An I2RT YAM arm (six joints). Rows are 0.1 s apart.
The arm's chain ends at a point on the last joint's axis. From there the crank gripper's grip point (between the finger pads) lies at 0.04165 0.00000 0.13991 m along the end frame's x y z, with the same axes.
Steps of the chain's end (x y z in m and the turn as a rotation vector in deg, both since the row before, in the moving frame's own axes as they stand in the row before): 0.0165 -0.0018 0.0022 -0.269 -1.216 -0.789; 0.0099 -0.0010 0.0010 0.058 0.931 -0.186; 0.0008 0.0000 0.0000 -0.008 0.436 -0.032; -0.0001 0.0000 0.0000 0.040 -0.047 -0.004; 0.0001 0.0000 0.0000 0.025 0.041 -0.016; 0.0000 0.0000 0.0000 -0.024 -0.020 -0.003; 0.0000 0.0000 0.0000 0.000 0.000 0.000
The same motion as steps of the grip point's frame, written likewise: 0.0135 -0.0017 0.0031 -0.269 -1.216 -0.789; 0.0122 -0.0013 0.0003 0.058 0.931 -0.186; 0.0019 0.0000 -0.0003 -0.008 0.436 -0.032; -0.0002 -0.0001 0.0000 0.040 -0.047 -0.004; 0.0002 -0.0001 0.0000 0.025 0.041 -0.016; 0.0000 0.0001 0.0000 -0.024 -0.020 -0.003; 0.0000 0.0000 0.0000 0.000 0.000 0.000
